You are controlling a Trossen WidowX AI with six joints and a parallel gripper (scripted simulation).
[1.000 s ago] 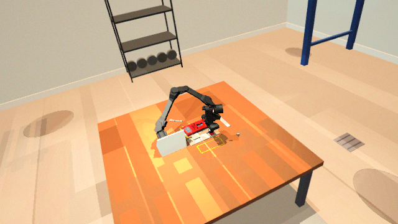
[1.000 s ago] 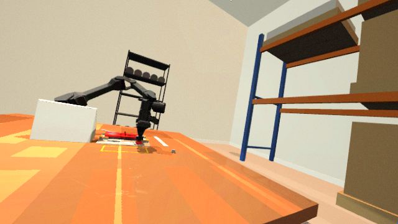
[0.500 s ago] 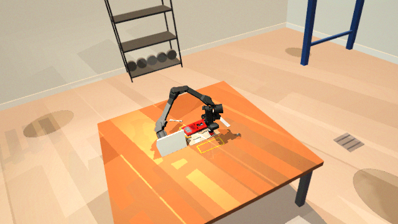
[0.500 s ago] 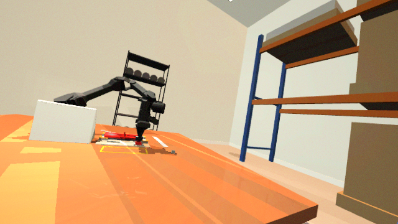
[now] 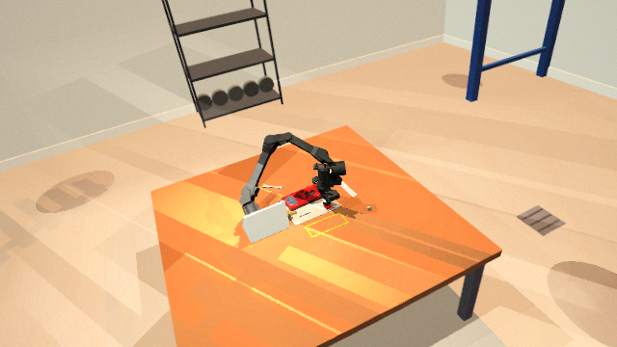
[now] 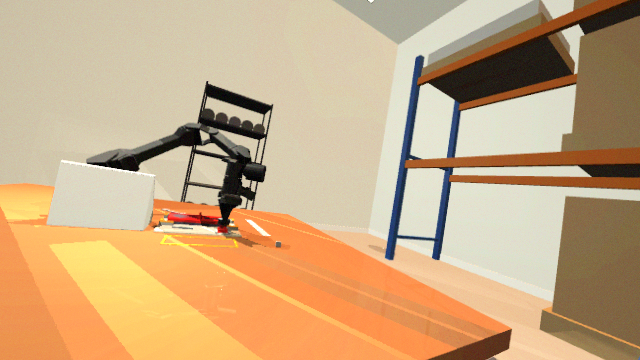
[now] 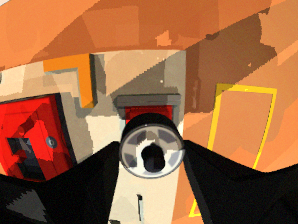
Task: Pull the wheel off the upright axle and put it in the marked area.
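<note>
Right now my gripper tip is right at the black wheel. The rest, counted from my gripper tip: white cube 16 cm ahead, 13 cm to the right, 3 cm below; white strip 16 cm ahead, 15 cm to the left, 4 cm below.
</note>
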